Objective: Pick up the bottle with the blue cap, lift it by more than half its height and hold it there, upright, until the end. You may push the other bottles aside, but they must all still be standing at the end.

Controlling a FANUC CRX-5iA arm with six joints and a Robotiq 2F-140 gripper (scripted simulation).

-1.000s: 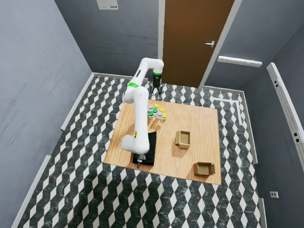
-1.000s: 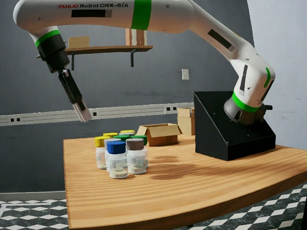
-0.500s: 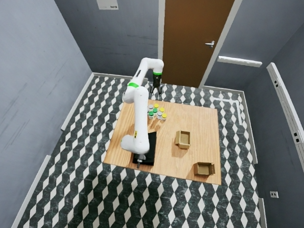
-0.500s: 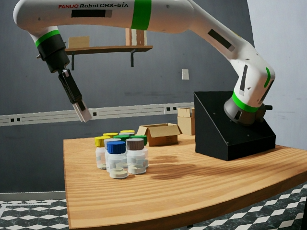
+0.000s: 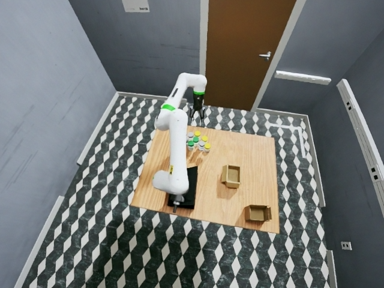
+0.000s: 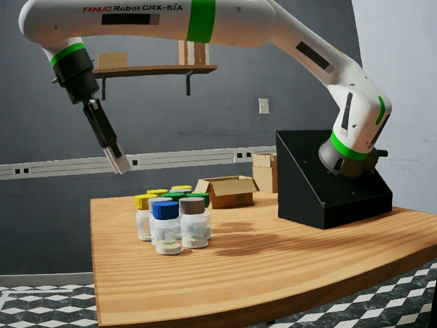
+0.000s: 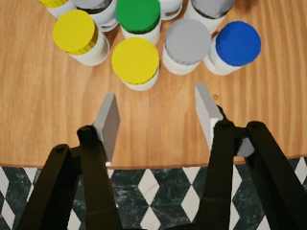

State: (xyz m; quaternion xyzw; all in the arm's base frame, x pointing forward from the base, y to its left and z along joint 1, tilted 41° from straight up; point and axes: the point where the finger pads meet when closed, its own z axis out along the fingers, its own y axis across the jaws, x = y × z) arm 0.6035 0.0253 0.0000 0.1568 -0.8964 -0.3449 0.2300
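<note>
Right now my hand is 180 mm past the green-capped bottle, 150 mm above it and 10 mm to the right of it. From my hand the other things lie so: yellow-capped bottle 150 mm below, 60 mm behind, 20 mm to the right.
</note>
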